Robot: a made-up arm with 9 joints. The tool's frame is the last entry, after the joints. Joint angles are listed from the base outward. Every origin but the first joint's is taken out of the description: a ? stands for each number. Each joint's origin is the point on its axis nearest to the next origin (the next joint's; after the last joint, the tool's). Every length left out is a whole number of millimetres.
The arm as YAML. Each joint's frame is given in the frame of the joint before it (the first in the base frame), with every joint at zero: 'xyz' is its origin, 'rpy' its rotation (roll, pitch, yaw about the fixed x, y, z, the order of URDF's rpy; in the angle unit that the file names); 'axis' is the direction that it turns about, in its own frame. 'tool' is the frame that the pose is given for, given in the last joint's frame.
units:
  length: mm
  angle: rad
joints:
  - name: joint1
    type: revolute
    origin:
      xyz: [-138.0, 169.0, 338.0]
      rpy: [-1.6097, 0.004, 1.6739]
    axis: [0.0, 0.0, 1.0]
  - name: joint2
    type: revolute
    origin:
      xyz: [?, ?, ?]
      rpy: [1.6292, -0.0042, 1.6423]
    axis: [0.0, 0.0, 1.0]
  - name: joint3
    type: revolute
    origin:
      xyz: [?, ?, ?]
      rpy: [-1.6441, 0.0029, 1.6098]
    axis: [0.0, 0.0, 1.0]
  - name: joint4
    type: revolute
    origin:
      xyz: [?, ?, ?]
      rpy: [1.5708, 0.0, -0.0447]
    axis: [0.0, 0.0, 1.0]
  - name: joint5
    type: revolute
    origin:
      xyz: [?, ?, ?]
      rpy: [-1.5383, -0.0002, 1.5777]
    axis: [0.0, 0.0, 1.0]
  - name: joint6
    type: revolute
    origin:
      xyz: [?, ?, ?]
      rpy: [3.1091, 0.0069, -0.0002]
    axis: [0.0, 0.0, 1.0]
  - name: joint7
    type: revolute
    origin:
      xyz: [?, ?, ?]
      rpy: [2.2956, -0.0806, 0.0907]
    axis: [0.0, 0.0, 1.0]
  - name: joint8
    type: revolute
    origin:
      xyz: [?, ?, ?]
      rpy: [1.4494, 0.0, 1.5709]
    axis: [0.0, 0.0, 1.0]
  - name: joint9
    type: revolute
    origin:
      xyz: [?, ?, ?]
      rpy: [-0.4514, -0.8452, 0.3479]
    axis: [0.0, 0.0, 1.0]
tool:
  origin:
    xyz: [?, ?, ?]
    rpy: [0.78, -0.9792, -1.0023]
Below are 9 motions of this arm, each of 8 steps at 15 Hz.
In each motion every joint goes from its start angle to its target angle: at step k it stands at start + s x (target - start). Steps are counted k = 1, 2, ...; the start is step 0. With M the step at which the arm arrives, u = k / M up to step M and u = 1 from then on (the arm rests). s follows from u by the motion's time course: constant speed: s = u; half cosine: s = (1 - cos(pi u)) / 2; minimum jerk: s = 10 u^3 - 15 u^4 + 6 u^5.
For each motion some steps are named. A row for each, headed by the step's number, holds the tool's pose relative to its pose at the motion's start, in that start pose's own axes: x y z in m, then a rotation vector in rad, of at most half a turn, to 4 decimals.
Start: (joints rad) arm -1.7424 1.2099 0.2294 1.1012 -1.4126 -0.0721 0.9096 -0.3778 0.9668
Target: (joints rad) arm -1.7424 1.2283 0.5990 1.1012 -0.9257 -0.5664 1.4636 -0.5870 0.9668
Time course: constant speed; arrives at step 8
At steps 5, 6, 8:
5: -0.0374 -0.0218 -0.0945 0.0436 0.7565 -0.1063
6: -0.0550 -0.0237 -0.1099 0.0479 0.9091 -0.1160
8: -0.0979 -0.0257 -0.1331 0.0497 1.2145 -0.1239

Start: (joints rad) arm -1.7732 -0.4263 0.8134 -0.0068 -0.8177 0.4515 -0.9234 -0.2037 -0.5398
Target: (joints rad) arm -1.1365 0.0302 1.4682 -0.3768 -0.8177 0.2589 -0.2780 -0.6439 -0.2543
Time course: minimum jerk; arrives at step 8
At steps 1, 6, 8:
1: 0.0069 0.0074 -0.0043 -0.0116 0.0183 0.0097
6: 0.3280 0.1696 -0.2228 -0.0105 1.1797 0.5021
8: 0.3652 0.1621 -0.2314 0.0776 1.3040 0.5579

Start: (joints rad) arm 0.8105 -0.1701 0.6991 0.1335 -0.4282 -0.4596 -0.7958 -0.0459 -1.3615
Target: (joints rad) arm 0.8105 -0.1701 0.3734 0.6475 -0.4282 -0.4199 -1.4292 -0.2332 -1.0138
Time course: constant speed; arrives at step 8
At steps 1, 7, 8:
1: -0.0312 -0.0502 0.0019 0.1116 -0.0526 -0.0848
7: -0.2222 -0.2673 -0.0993 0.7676 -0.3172 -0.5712
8: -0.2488 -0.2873 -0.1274 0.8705 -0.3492 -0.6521

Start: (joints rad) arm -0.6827 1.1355 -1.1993 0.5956 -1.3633 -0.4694 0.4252 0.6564 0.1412
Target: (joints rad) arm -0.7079 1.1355 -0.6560 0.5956 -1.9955 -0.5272 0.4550 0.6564 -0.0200
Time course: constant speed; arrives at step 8
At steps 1, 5, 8:
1: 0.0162 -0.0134 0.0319 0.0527 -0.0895 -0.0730
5: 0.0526 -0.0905 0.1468 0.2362 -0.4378 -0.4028
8: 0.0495 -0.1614 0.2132 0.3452 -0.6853 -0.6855

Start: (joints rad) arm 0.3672 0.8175 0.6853 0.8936 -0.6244 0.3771 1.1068 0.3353 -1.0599
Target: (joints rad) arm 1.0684 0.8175 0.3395 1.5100 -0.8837 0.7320 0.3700 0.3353 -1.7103
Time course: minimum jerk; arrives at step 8
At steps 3, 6, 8:
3: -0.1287 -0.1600 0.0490 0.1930 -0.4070 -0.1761
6: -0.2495 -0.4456 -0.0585 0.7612 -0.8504 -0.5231
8: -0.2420 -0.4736 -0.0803 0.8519 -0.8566 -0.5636

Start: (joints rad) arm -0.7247 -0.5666 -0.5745 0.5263 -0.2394 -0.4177 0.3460 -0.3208 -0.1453
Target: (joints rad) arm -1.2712 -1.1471 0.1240 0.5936 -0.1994 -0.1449 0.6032 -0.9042 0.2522
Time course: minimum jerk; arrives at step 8
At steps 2, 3, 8:
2: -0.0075 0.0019 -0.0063 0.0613 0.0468 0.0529
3: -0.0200 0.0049 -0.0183 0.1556 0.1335 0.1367
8: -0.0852 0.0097 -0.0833 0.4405 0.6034 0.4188

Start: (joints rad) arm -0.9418 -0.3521 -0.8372 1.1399 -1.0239 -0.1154 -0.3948 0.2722 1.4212
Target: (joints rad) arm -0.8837 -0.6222 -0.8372 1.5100 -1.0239 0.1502 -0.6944 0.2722 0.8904
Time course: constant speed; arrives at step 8
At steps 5, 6, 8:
5: -0.0609 0.0692 0.0076 -0.3970 -0.3640 0.0453
6: -0.0691 0.0803 0.0071 -0.4769 -0.4463 0.0457
8: -0.0812 0.1000 0.0045 -0.6369 -0.6185 0.0382

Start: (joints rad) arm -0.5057 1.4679 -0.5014 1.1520 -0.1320 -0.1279 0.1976 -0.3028 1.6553
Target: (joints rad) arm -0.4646 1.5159 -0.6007 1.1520 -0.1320 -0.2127 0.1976 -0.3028 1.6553
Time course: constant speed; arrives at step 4
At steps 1, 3, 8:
1: -0.0079 -0.0004 -0.0043 0.0054 0.0546 -0.0112
3: -0.0245 -0.0011 -0.0114 0.0161 0.1633 -0.0354
8: -0.0332 -0.0014 -0.0142 0.0215 0.2174 -0.0483

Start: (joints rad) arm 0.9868 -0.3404 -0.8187 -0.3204 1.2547 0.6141 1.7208 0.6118 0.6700
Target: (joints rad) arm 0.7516 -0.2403 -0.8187 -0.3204 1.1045 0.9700 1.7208 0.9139 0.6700
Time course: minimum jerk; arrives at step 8
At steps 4, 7, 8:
4: -0.1183 0.0297 0.0887 0.2486 -0.1877 0.1566
7: -0.2634 0.0149 0.1436 0.4807 -0.3146 0.3473
8: -0.2684 0.0137 0.1448 0.4882 -0.3177 0.3542

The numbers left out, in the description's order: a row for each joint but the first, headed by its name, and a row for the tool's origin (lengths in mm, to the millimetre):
joint2: 122.0 47.0 0.0
joint3: -454.0 59.0 0.0
joint4: 72.0 -12.0 0.0
joint5: -115.0 -90.0 0.0
joint6: -14.0 -12.0 0.0
joint7: 17.0 -18.0 0.0
joint8: -41.0 -120.0 0.0
joint9: -169.0 329.0 0.0
tool: 46.0 19.0 0.0

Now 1 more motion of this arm.
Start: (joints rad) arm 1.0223 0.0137 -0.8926 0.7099 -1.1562 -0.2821 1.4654 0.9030 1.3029
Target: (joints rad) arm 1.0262 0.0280 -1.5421 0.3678 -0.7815 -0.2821 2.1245 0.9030 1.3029
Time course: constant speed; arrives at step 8
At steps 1, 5, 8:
1: 0.0643 -0.0554 -0.0251 -0.1016 -0.0724 -0.1120
5: 0.2611 -0.3003 0.0222 -0.4744 -0.4711 -0.4796
8: 0.3246 -0.4207 0.1893 -0.6935 -0.8708 -0.6533

